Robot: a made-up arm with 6 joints. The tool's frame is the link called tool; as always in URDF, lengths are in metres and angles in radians.
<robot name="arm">
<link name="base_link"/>
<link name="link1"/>
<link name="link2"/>
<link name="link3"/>
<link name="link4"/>
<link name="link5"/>
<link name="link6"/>
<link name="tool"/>
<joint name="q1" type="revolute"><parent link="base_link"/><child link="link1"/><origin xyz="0.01 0 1.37"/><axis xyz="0 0 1"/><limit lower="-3.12" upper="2.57" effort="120" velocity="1.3"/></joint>
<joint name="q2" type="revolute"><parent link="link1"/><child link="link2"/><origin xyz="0.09 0.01 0.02"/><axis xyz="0 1 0"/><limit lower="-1.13" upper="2.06" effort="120" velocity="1"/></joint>
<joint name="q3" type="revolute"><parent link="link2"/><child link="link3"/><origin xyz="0.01 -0.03 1.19"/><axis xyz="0 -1 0"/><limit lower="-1.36" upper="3.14" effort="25" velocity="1.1"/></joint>
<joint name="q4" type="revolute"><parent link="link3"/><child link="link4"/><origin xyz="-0.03 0.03 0.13"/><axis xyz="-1 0 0"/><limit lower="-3.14" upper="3.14" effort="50" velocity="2.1"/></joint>
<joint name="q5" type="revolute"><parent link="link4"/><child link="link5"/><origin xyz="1.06 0.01 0.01"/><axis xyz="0 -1 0"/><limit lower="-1.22" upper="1.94" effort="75" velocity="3"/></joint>
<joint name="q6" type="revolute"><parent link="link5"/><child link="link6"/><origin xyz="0.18 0.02 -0.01"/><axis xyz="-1 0 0"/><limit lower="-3.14" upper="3.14" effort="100" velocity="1"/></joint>
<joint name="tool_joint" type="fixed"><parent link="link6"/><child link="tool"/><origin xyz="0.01 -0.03 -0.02" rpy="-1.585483 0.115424 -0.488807"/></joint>
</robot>
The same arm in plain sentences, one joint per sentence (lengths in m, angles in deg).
The arm has six revolute joints in a row. What follows holds with every joint at zero, and every direction is one of the base frame's.
Joint 1 is mounted 0.0100 m along +x and 1.3700 m along +z from the base frame's origin and turns about +z, from -178.76 to 147.25 deg.
Joint 2 is mounted 0.0900 m along +x and 0.0100 m along +y and 0.0200 m along +z from joint 1 and turns about +y, from -64.74 to 118.03 deg.
Joint 3 is mounted 0.0100 m along +x and 0.0300 m along -y and 1.1900 m along +z from joint 2 and turns about -y, from -77.92 to 179.91 deg.
Joint 4 is mounted 0.0300 m along -x and 0.0300 m along +y and 0.1300 m along +z from joint 3 and turns about -x, from -179.91 to 179.91 deg.
Joint 5 is mounted 1.0600 m along +x and 0.0100 m along +y and 0.0100 m along +z from joint 4 and turns about -y, from -69.90 to 111.15 deg.
Joint 6 is mounted 0.1800 m along +x and 0.0200 m along +y and 0.0100 m along -z from joint 5 and turns about -x, from -179.91 to 179.91 deg.
The tool frame, which is the frame that the pose is given for, is mounted 0.0100 m along +x and 0.0300 m along -y and 0.0200 m along -z from joint 6; its axes are the base frame's turned by roll -90.84, pitch 6.61 and yaw -28.01 deg (as in URDF: about the fixed x, then y, then z).

